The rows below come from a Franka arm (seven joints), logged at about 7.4 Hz.
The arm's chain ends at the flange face. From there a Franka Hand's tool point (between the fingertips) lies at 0.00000 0.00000 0.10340 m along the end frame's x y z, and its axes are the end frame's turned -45 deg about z.
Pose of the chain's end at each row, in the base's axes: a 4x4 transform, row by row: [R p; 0 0 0 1], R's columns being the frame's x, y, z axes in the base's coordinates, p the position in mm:
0.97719, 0.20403, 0.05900, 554.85; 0.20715, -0.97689, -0.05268, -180.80; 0.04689, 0.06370, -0.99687, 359.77; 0, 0, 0, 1
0.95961, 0.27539, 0.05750, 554.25; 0.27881, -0.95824, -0.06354, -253.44; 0.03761, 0.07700, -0.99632, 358.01; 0, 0, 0, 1
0.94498, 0.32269, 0.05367, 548.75; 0.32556, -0.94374, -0.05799, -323.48; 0.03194, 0.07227, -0.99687, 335.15; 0, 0, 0, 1
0.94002, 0.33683, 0.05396, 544.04; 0.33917, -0.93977, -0.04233, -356.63; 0.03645, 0.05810, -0.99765, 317.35; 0, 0, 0, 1
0.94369, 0.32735, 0.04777, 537.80; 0.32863, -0.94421, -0.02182, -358.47; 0.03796, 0.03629, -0.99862, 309.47; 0, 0, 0, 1
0.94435, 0.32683, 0.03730, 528.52; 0.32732, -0.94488, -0.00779, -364.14; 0.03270, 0.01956, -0.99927, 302.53; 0, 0, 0, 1
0.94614, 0.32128, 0.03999, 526.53; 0.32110, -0.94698, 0.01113, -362.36; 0.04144, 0.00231, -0.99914, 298.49; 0, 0, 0, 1
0.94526, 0.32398, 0.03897, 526.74; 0.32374, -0.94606, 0.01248, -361.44; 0.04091, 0.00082, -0.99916, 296.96; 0, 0, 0, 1
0.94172, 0.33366, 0.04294, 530.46; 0.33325, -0.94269, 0.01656, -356.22; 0.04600, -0.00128, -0.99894, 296.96; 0, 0, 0, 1
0.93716, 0.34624, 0.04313, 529.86; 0.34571, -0.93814, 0.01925, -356.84; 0.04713, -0.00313, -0.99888, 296.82; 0, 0, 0, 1
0.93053, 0.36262, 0.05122, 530.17; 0.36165, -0.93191, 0.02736, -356.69; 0.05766, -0.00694, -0.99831, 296.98; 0, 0, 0, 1
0.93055, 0.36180, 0.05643, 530.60; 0.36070, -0.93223, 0.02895, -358.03; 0.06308, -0.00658, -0.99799, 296.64; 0, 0, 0, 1
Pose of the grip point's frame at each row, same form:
0.54671, 0.83525, 0.05900, 560.95; 0.83724, -0.54429, -0.05268, -186.25; -0.01189, 0.07820, -0.99687, 256.69; 0, 0, 0, 1
0.48382, 0.87328, 0.05750, 560.20; 0.87473, -0.48043, -0.06354, -260.01; -0.02785, 0.08104, -0.99632, 254.99; 0, 0, 0, 1
0.44003, 0.89638, 0.05367, 554.30; 0.89753, -0.43712, -0.05799, -329.48; -0.02852, 0.07369, -0.99687, 232.07; 0, 0, 0, 1
0.42652, 0.90287, 0.05396, 549.62; 0.90435, -0.42469, -0.04233, -361.01; -0.01531, 0.06686, -0.99765, 214.19; 0, 0, 0, 1
0.43582, 0.89876, 0.04777, 542.74; 0.90003, -0.43528, -0.02182, -360.73; 0.00118, 0.05250, -0.99862, 206.21; 0, 0, 0, 1
0.43665, 0.89886, 0.03730, 532.38; 0.89958, -0.43668, -0.00779, -364.95; 0.00929, 0.03695, -0.99927, 199.21; 0, 0, 0, 1
0.44184, 0.89620, 0.03999, 530.66; 0.89667, -0.44256, 0.01113, -361.21; 0.02767, 0.03094, -0.99914, 195.18; 0, 0, 0, 1
0.43931, 0.89749, 0.03897, 530.77; 0.89788, -0.44005, 0.01248, -360.15; 0.02835, 0.02951, -0.99916, 193.65; 0, 0, 0, 1
0.42996, 0.90183, 0.04294, 534.90; 0.90223, -0.43094, 0.01656, -354.51; 0.03343, 0.03162, -0.99894, 193.67; 0, 0, 0, 1
0.41784, 0.90750, 0.04313, 534.32; 0.90782, -0.41891, 0.01925, -354.85; 0.03554, 0.03111, -0.99888, 193.54; 0, 0, 0, 1
0.40157, 0.91440, 0.05122, 535.47; 0.91469, -0.40323, 0.02736, -353.86; 0.04568, 0.03586, -0.99831, 193.75; 0, 0, 0, 1
0.40217, 0.91383, 0.05643, 536.43; 0.91424, -0.40413, 0.02895, -355.04; 0.04926, 0.03995, -0.99799, 193.45; 0, 0, 0, 1

